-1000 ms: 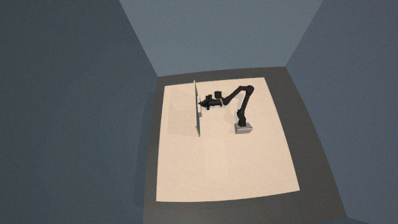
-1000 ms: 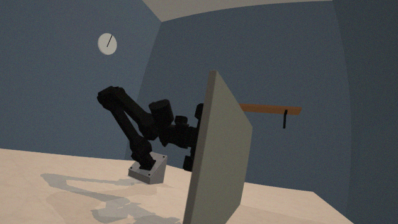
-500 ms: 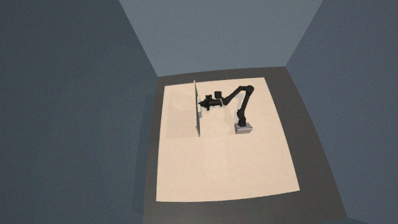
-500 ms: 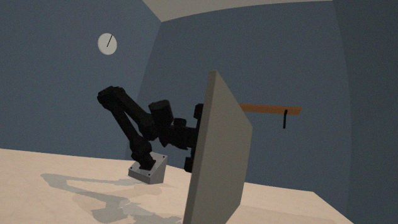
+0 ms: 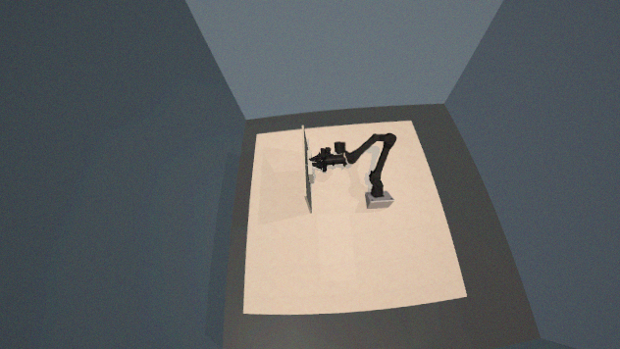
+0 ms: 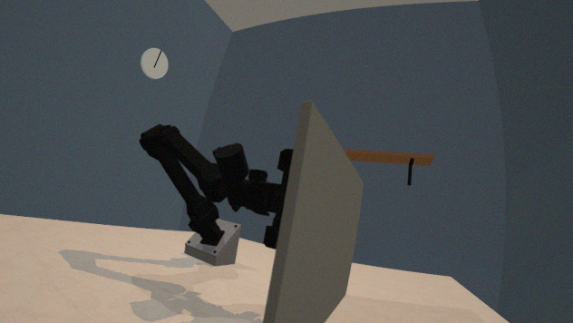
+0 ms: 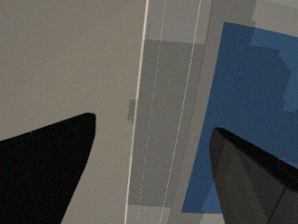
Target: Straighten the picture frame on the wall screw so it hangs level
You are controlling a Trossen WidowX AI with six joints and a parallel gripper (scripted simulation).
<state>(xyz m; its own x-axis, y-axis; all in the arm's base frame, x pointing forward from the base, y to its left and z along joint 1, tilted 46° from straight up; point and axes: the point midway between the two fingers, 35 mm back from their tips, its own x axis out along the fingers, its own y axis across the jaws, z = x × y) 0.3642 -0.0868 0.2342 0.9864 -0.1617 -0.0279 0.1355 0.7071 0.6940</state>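
The picture frame lies 60 mm below my gripper tip and 10 mm ahead of it. Also, from my gripper tip: wall panel: 70 mm below, 20 mm to the left, 20 mm ahead.
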